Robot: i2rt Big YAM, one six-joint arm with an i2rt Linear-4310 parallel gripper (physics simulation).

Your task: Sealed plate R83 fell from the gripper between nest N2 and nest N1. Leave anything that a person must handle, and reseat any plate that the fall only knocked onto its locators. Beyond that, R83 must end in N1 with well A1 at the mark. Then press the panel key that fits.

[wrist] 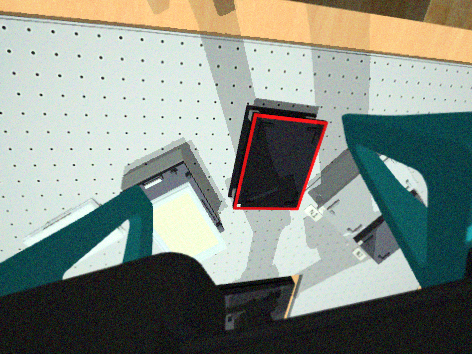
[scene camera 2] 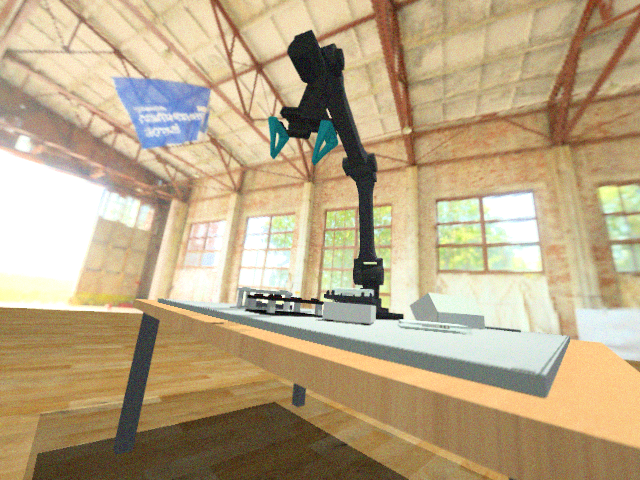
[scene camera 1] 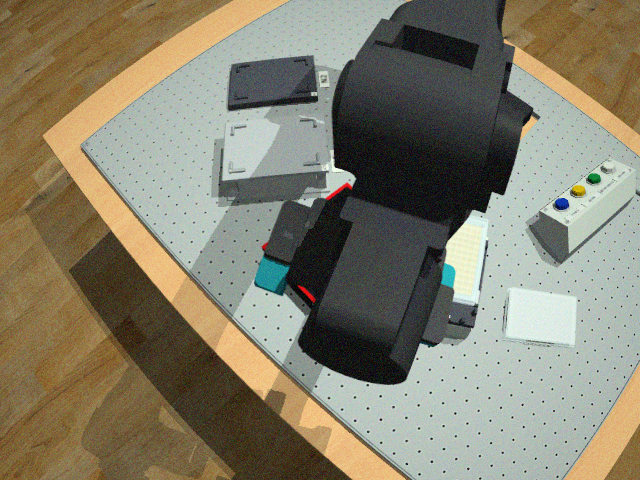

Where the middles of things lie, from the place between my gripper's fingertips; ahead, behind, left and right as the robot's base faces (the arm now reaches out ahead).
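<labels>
Counting from my hand, I find the dark station with grey base point(scene camera 2: 352, 308) 210 mm behind, 20 mm to the left and 280 mm below. The clear plate point(scene camera 1: 533, 317) is far behind my hand, a good way to the left of it and far below it. As for the black plate with red outline point(wrist: 274, 168), it is 140 mm to the right of my hand, 160 mm behind it and 270 mm below it.
</labels>
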